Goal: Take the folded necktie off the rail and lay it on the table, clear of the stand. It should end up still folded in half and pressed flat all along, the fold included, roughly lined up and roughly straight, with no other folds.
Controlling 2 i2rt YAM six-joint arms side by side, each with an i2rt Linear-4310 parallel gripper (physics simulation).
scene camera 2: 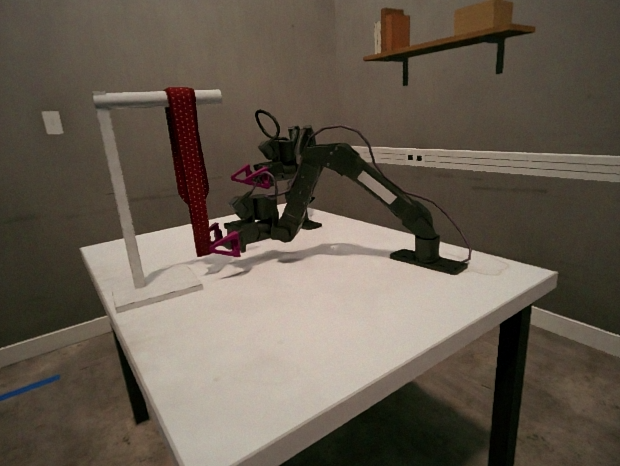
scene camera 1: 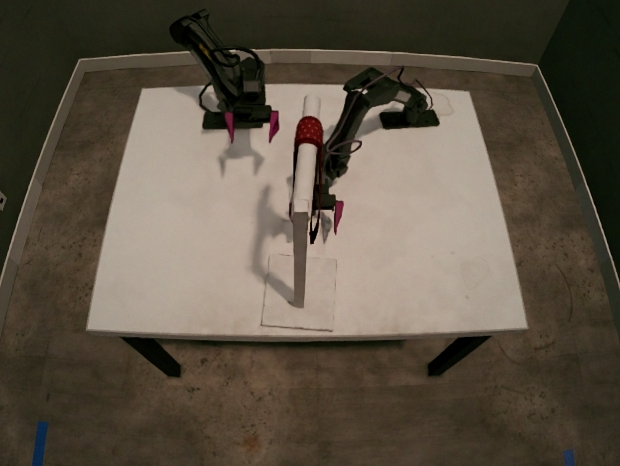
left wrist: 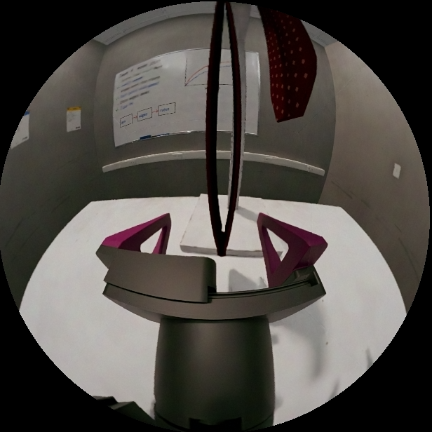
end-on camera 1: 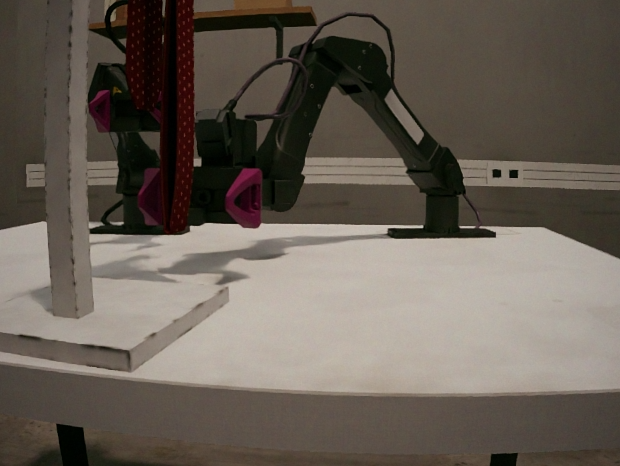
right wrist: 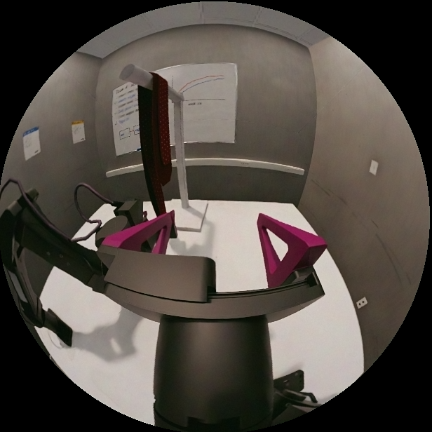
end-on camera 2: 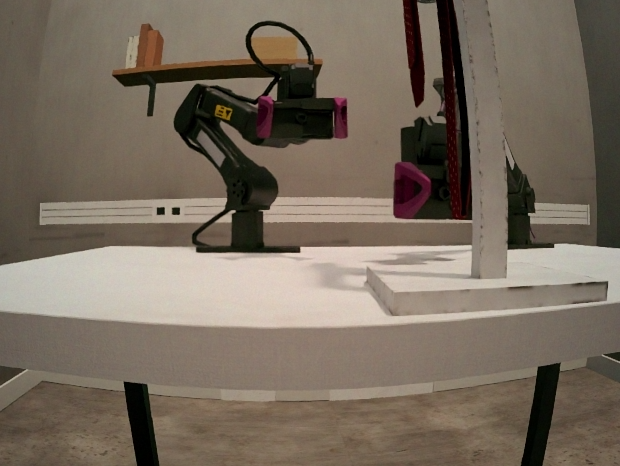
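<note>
The folded red dotted necktie [scene camera 1: 309, 130] [scene camera 2: 186, 140] [end-on camera 1: 182, 125] [end-on camera 2: 451, 125] [right wrist: 161, 120] hangs over the white rail [scene camera 1: 305, 172] [scene camera 2: 132, 99]. Its longer side hangs down to the fold. In the left wrist view, this side's two layers bow apart and meet at the bottom, while the necktie's shorter pointed end [left wrist: 292, 65] hangs at the upper right. My left gripper [scene camera 1: 314, 217] [end-on camera 1: 199, 197] [left wrist: 213, 217] is open at the height of the fold, which hangs between or just beyond its fingertips; depth is unclear. My right gripper [scene camera 1: 251, 130] [end-on camera 2: 302, 117] [right wrist: 214, 217] is open and empty, back from the necktie.
The stand's post [scene camera 1: 299, 260] [scene camera 2: 120, 200] [end-on camera 1: 67, 150] [end-on camera 2: 488, 150] rises from a flat base [scene camera 1: 320, 300] [scene camera 2: 160, 290] near the edge of the white table [scene camera 1: 400, 250] [scene camera 2: 325, 360]. A wall shelf [scene camera 2: 451, 42] holds books and a box.
</note>
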